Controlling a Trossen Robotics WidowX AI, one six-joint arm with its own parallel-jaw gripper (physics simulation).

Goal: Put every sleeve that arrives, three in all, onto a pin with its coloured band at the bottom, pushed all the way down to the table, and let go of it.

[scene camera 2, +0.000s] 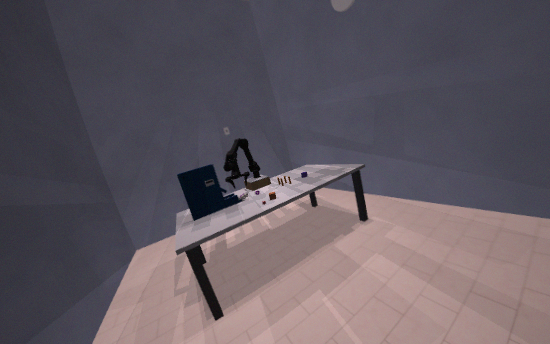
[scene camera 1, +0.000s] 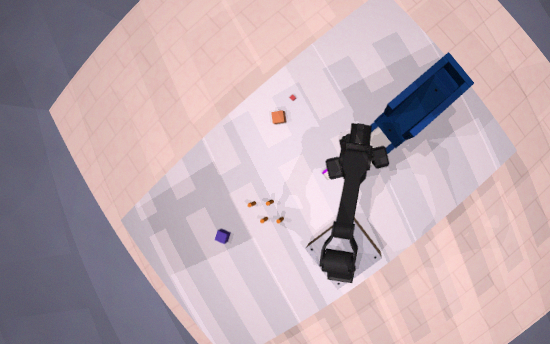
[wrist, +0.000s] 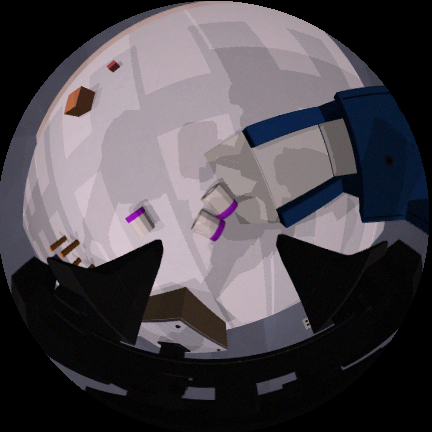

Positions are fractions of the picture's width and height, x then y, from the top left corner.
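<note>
My gripper (wrist: 0.51, 0.56) is open and holds nothing. A blue chute (scene camera 1: 0.74, 0.34) is in view, and scene camera 2 also shows the blue chute (scene camera 2: 0.36, 0.54).
</note>
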